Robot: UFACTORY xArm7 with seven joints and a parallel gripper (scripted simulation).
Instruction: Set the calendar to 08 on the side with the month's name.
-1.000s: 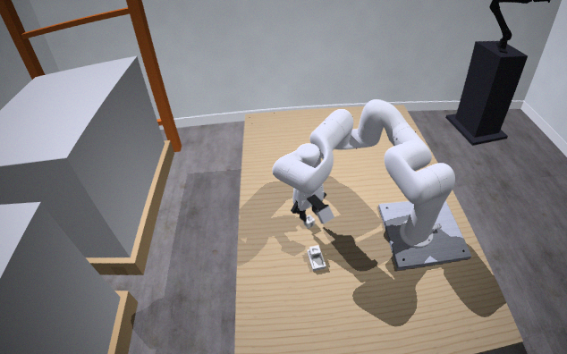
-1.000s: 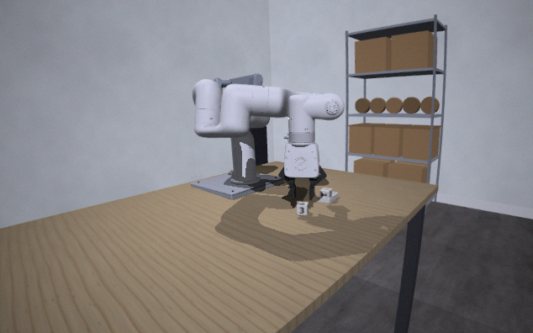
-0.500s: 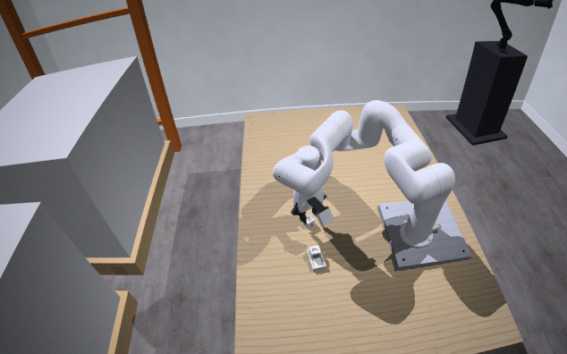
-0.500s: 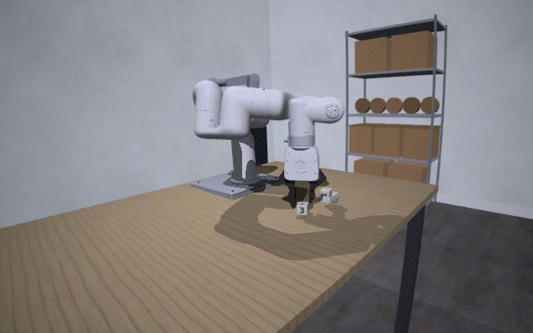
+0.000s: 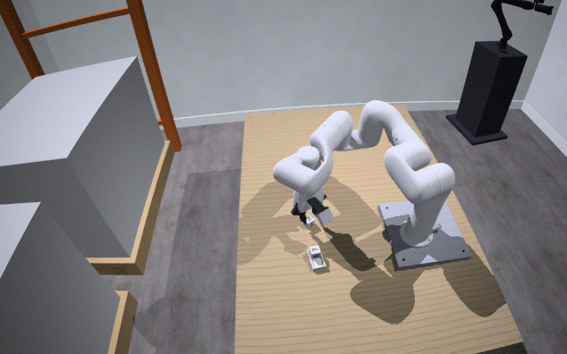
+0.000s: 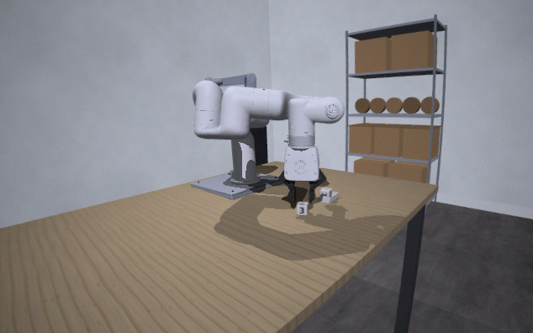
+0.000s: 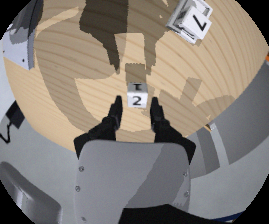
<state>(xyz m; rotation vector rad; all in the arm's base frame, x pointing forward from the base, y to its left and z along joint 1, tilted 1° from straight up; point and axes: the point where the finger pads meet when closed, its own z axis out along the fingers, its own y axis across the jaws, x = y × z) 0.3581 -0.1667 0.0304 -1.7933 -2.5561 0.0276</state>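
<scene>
The white digit cube lies 4 cm below my hand. From my hand the other things lie so: white tray: 2 cm ahead, 16 cm to the left, 5 cm below.
</scene>
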